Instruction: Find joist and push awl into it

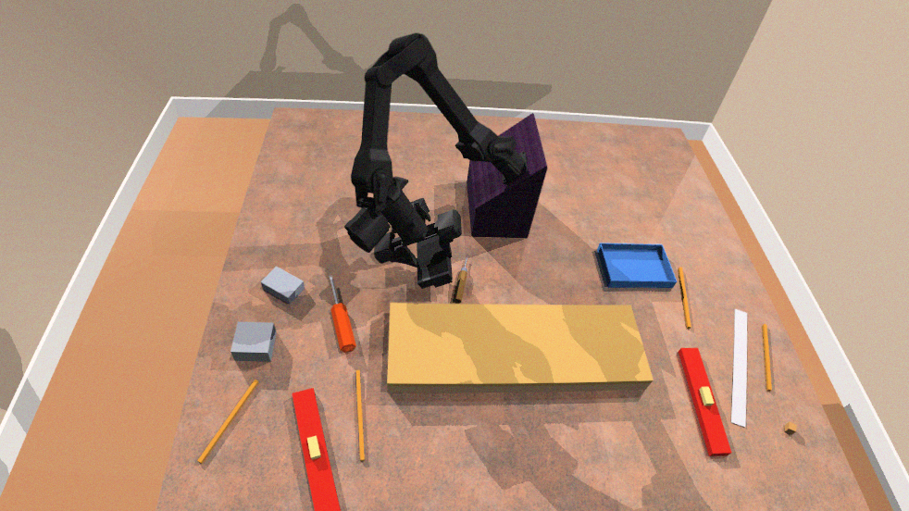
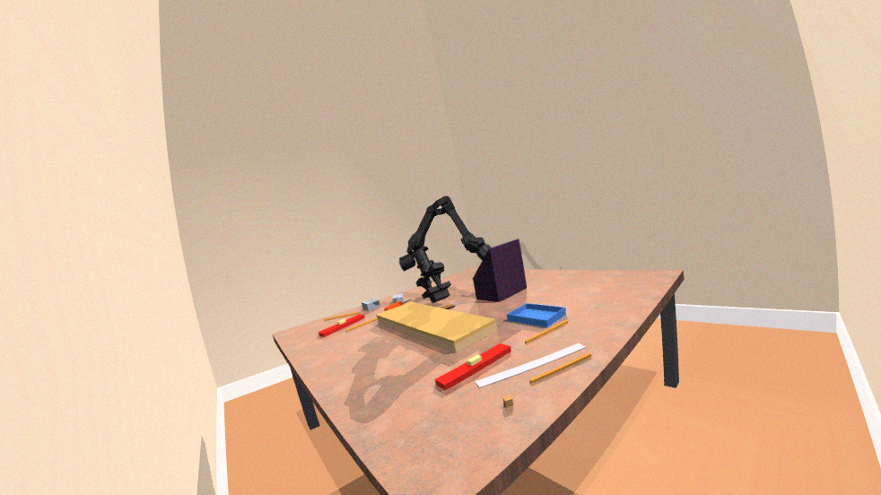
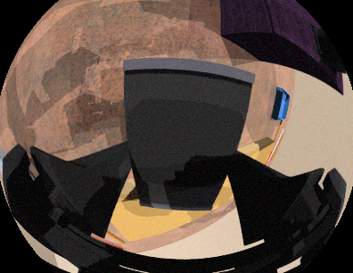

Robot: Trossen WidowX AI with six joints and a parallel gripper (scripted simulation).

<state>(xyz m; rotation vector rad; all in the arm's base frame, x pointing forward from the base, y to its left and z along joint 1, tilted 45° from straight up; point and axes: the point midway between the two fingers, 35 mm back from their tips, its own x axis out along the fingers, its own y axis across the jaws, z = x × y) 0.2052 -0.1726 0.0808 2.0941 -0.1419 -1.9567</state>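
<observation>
Now: gripper tip 20 mm past the awl, 70 mm to the right of it and 60 mm above it. From my gripper tip the other things lie so: white strip: 170 mm ahead, 680 mm to the left, 70 mm below; then blue tray: 80 mm behind, 480 mm to the left, 60 mm below; then stud finder: 20 mm behind, 10 mm to the left, 20 mm below.
</observation>
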